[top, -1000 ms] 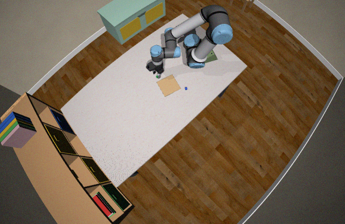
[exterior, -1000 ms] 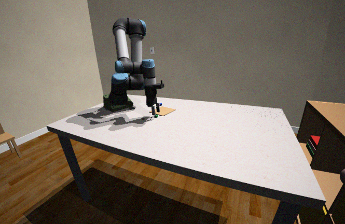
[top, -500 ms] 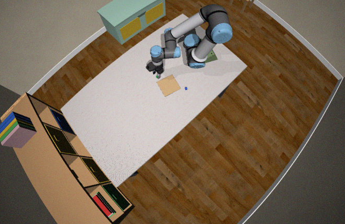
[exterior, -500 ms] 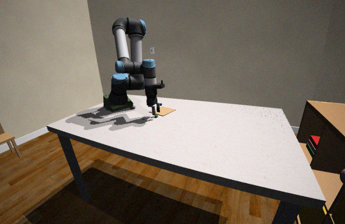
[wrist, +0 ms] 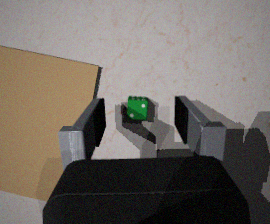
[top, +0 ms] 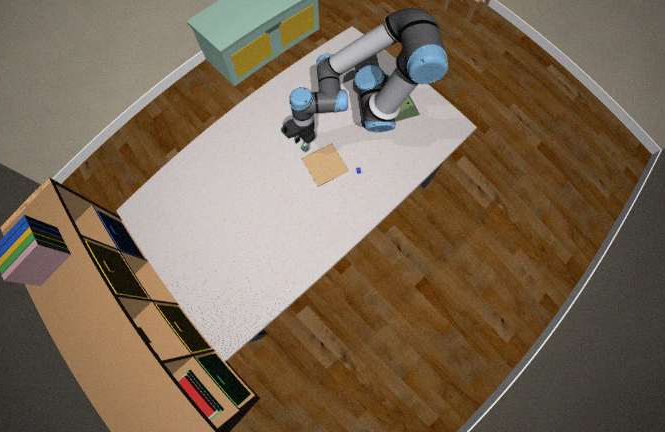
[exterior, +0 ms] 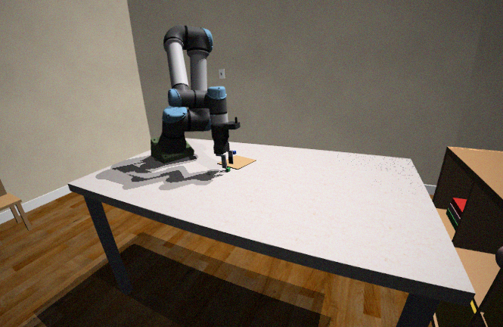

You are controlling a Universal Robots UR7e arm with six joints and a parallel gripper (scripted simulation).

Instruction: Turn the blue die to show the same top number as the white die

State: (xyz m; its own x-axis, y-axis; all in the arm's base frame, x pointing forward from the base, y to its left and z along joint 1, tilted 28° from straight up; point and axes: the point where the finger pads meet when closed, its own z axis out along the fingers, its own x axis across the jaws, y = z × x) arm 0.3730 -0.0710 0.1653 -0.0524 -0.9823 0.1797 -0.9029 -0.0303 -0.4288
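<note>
My gripper is now 40 mm above the green die. The rest, counted from my hand: blue die (240 mm to the left, 80 mm behind, 40 mm below); then white die (70 mm behind, 60 mm to the right, 40 mm below); then tan mat (120 mm to the left, 40 mm below, 10 mm behind).
</note>
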